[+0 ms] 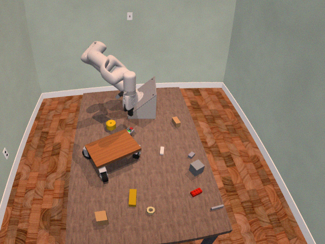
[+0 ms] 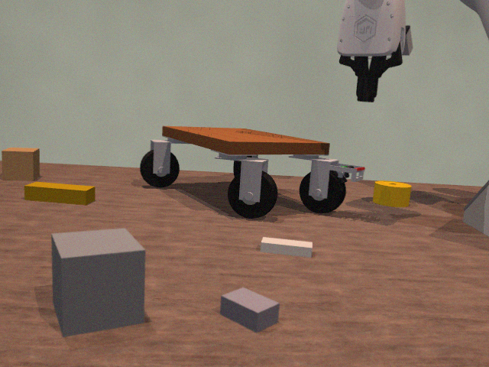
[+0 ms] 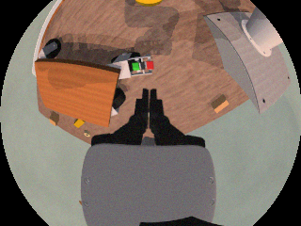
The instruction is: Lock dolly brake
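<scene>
Now: the brake pedal 14 cm below my hand, 1 cm to the right of it and 1 cm ahead of it. The rest, counted from my hand: grey cube (39 cm to the left, 32 cm ahead, 19 cm below); yellow cylinder (20 cm below, 15 cm to the right, 12 cm behind); white bar (21 cm below, 20 cm to the left, 14 cm ahead).
</scene>
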